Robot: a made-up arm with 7 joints.
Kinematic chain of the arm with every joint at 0, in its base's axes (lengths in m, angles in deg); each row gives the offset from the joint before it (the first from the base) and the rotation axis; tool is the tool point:
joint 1: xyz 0 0 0.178 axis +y
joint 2: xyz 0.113 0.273 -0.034 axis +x
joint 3: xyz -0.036 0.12 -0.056 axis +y
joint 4: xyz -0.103 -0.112 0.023 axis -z
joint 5: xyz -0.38 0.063 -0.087 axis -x
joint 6: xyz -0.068 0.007 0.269 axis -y
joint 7: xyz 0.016 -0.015 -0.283 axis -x
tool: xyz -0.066 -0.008 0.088
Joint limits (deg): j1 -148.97..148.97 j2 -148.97..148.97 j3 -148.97..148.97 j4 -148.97..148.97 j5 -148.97..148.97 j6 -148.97..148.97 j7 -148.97..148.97
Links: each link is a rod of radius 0.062 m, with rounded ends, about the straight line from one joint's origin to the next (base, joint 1, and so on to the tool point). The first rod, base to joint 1, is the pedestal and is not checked.
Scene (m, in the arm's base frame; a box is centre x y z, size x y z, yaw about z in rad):
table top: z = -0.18
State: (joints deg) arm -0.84 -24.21 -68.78 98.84 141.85 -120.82 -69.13
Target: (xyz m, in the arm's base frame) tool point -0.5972 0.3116 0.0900
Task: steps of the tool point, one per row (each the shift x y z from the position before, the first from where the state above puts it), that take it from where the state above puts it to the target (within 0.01 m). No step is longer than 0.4 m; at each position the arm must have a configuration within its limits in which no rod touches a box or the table.
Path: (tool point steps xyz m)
1: -0.1544 -0.0066 0.3680
2: -0.3190 -0.0807 0.2086
3: -0.3575 -0.1397 -0.0166
4: -0.2590 -0.1716 -0.2223
5: -0.0633 -0.1716 -0.3344

